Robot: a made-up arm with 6 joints. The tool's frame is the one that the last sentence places.
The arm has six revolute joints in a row. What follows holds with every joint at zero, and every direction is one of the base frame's.
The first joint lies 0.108 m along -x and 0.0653 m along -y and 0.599 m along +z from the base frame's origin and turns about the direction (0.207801, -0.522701, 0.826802).
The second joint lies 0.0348 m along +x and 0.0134 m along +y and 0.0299 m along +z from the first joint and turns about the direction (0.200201, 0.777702, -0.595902).
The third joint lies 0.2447 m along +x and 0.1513 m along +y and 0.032 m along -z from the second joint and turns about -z.
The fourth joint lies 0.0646 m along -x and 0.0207 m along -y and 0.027 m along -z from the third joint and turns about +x.
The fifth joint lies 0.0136 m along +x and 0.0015 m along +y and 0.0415 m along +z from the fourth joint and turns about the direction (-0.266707, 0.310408, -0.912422).
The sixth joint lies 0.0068 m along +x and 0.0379 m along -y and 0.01 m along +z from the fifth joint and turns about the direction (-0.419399, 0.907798, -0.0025).
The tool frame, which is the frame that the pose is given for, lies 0.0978 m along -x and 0.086 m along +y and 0.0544 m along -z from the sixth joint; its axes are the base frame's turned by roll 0, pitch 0 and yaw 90 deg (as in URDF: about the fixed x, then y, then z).
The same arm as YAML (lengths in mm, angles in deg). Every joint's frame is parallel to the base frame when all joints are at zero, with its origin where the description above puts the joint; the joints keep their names.
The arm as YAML. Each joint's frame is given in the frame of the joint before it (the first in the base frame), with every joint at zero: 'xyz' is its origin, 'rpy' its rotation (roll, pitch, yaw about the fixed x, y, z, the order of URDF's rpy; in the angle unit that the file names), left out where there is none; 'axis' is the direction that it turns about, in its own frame. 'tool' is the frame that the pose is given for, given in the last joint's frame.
units:
  length: mm
  angle: deg
joints:
  - name: joint 1
    type: revolute
    origin:
      xyz: [-108.0, -65.3, 599.0]
    axis: [0.207801, -0.522701, 0.826802]
  - name: joint 2
    type: revolute
    origin:
      xyz: [34.8, 13.4, 29.9]
    axis: [0.200201, 0.777702, -0.595902]
  - name: joint 3
    type: revolute
    origin:
      xyz: [244.7, 151.3, -32.0]
    axis: [0.0, 0.0, -1.0]
  - name: joint 4
    type: revolute
    origin:
      xyz: [-64.6, -20.7, -27.0]
    axis: [1.0, 0.0, 0.0]
  - name: joint 5
    type: revolute
    origin:
      xyz: [13.6, 1.5, 41.5]
    axis: [-0.266707, 0.310408, -0.912422]
  - name: joint 6
    type: revolute
    origin:
      xyz: [6.8, -37.9, 10.0]
    axis: [-0.419399, 0.907798, -0.0025]
tool:
  origin:
    xyz: [-97.8, 86.0, -54.4]
    rpy: [0.0, 0.0, 90.0]

